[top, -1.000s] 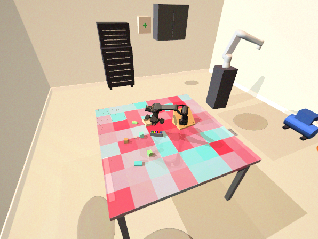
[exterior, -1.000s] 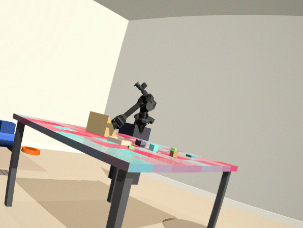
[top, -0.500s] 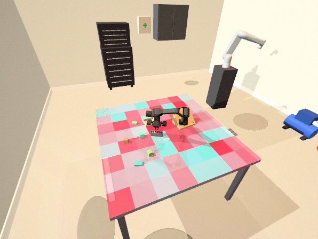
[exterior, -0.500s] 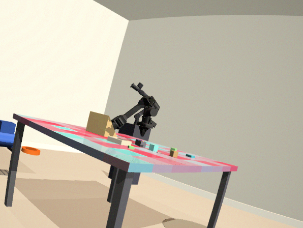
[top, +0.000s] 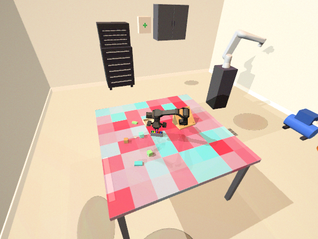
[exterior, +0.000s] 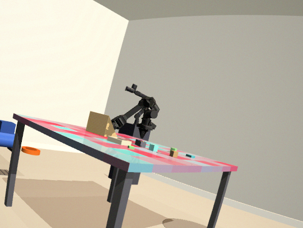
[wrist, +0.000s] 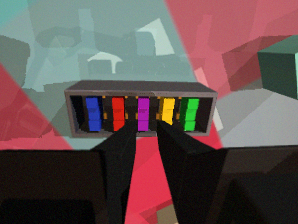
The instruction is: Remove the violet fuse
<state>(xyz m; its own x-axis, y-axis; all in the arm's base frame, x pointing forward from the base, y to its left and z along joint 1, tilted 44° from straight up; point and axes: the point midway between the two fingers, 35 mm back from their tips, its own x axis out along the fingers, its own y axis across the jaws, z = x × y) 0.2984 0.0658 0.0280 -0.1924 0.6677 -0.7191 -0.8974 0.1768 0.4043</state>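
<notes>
Right now the tan tray is 2 cm ahead of my gripper tip, 22 cm to the right of it and 5 cm below it.
</notes>
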